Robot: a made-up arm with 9 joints. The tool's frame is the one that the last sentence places.
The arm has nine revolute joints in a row. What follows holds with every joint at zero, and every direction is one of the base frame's.
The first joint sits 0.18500 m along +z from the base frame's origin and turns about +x.
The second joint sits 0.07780 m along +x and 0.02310 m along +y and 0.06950 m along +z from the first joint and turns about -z.
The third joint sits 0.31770 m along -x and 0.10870 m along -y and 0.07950 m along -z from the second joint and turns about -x.
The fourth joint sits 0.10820 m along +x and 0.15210 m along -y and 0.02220 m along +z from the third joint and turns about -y.
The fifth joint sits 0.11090 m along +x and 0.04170 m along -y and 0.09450 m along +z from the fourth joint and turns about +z.
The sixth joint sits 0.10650 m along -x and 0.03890 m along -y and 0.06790 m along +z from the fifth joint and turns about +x.
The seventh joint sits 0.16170 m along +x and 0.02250 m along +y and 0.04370 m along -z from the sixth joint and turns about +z.
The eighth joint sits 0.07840 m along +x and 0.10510 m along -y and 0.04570 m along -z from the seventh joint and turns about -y.
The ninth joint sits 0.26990 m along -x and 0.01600 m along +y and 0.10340 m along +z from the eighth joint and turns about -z.
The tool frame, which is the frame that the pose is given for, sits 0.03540 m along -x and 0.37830 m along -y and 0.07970 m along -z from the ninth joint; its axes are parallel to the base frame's.
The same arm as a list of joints. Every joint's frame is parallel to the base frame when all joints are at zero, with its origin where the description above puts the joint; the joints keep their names.
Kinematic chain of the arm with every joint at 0, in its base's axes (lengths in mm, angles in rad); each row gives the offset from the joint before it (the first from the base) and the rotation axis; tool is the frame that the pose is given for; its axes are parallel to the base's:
joint 1: xyz 0 0 185 axis +x
joint 2: xyz 77.8 23.1 69.5 axis -z
joint 3: xyz -317.7 -108.7 -79.5 axis -x
joint 4: xyz 108.2 -152.1 22.2 axis -y
joint 5: xyz 110.9 -41.7 94.5 axis +z
joint 6: xyz -106.5 -38.9 67.9 axis +x
joint 7: xyz 161.7 22.5 -43.7 axis +z
joint 8: xyz 78.4 -105.1 -45.7 axis -y
joint 9: xyz -269.9 16 103.4 axis -z
tool: xyz -35.4 -378.3 -79.7

